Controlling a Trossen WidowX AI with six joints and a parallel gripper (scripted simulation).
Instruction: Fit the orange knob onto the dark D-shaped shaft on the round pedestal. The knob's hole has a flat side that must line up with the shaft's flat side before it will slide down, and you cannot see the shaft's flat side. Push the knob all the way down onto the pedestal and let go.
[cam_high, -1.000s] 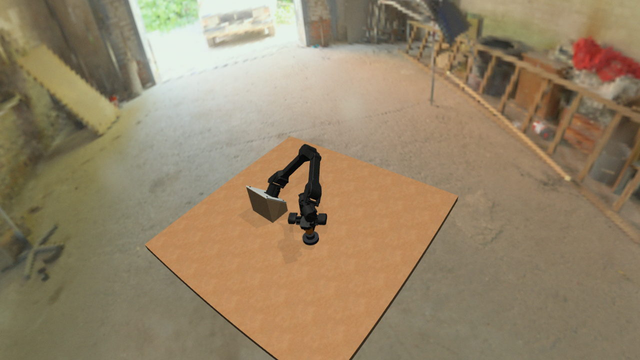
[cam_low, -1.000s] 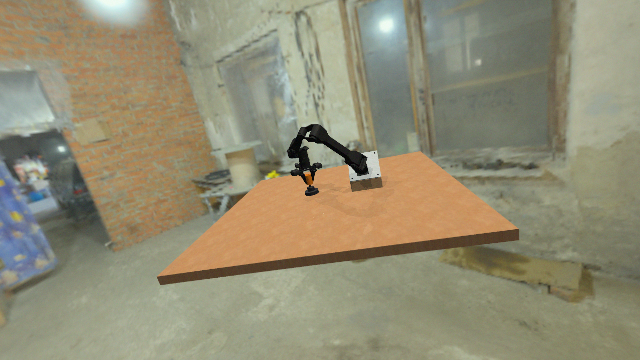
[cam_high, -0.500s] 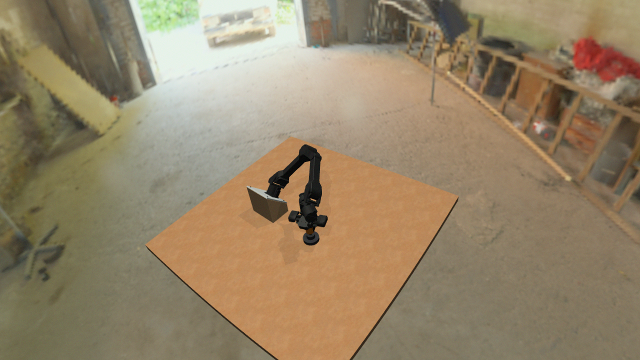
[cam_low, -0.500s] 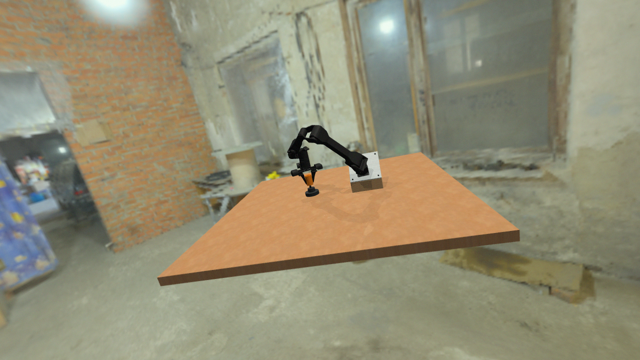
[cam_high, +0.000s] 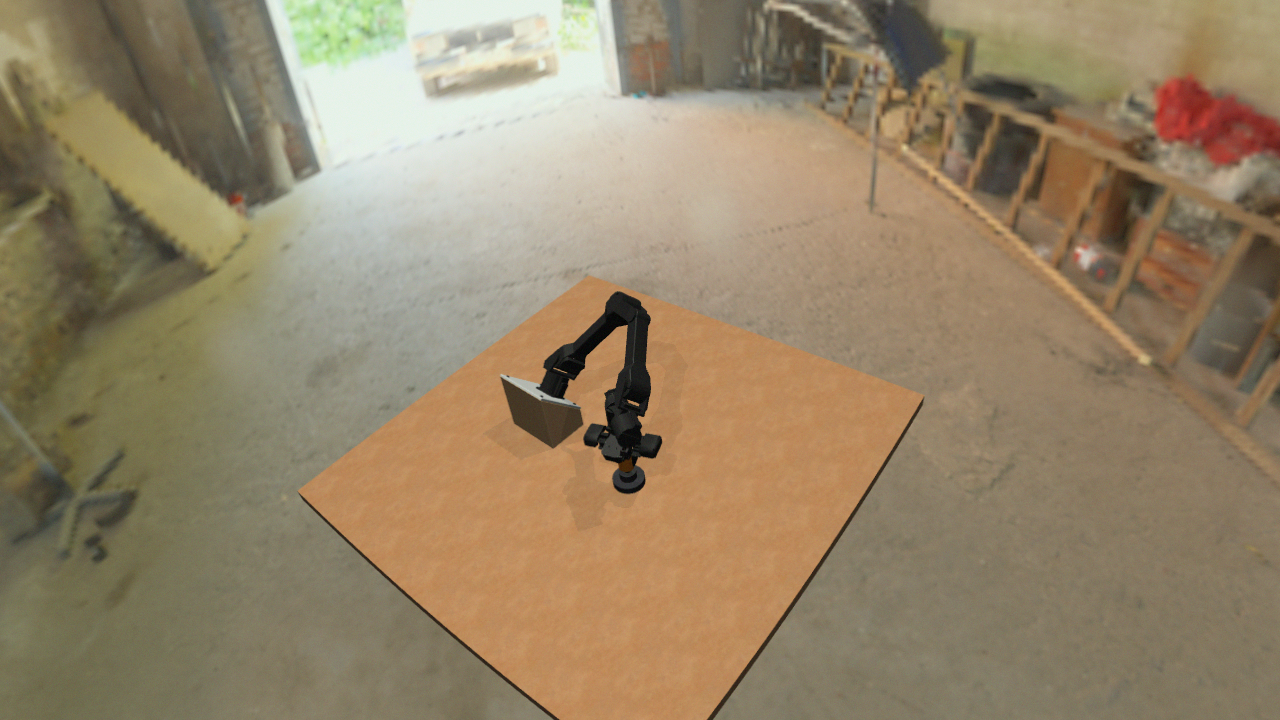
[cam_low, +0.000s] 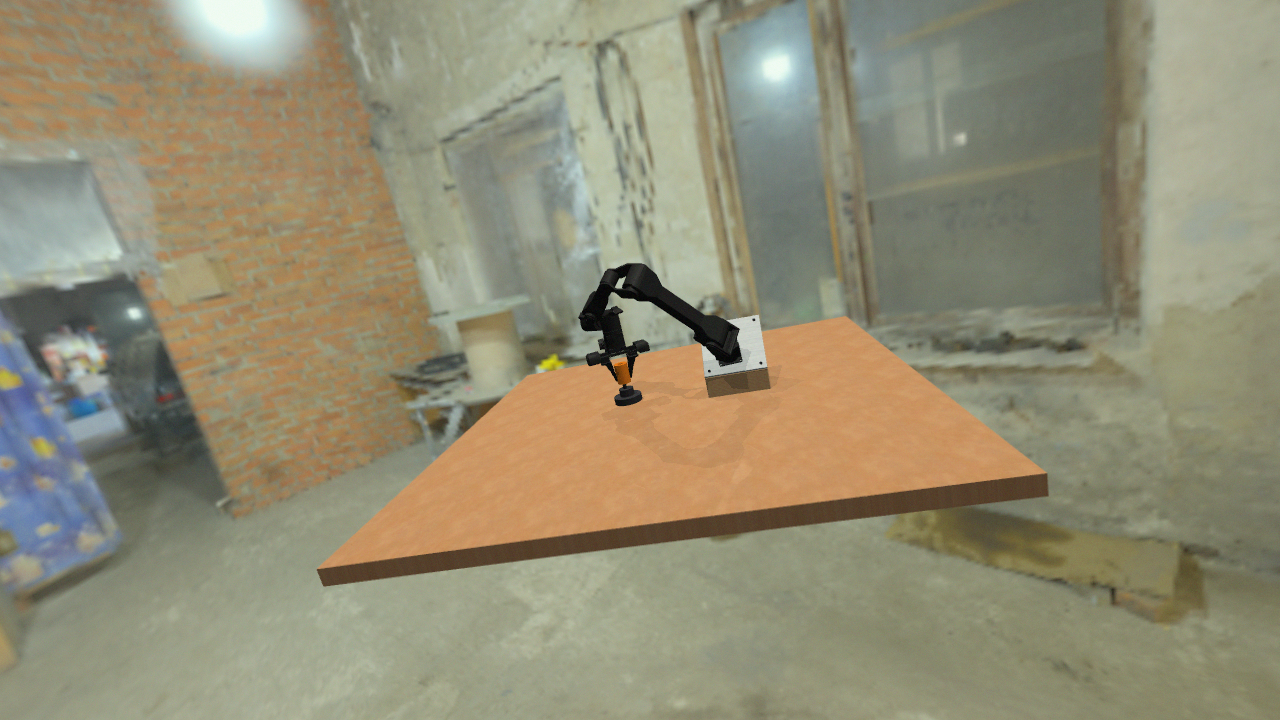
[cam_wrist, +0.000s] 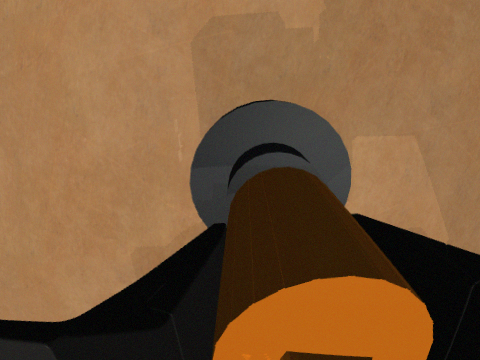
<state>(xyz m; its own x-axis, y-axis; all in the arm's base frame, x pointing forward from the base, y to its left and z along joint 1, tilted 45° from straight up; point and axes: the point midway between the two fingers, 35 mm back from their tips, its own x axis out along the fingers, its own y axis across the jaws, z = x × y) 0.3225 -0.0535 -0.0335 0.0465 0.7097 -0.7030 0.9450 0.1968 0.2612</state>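
Right now the orange knob is 2 cm above my gripper tip. The rest, counted from my gripper tip: pedestal 4 cm below.
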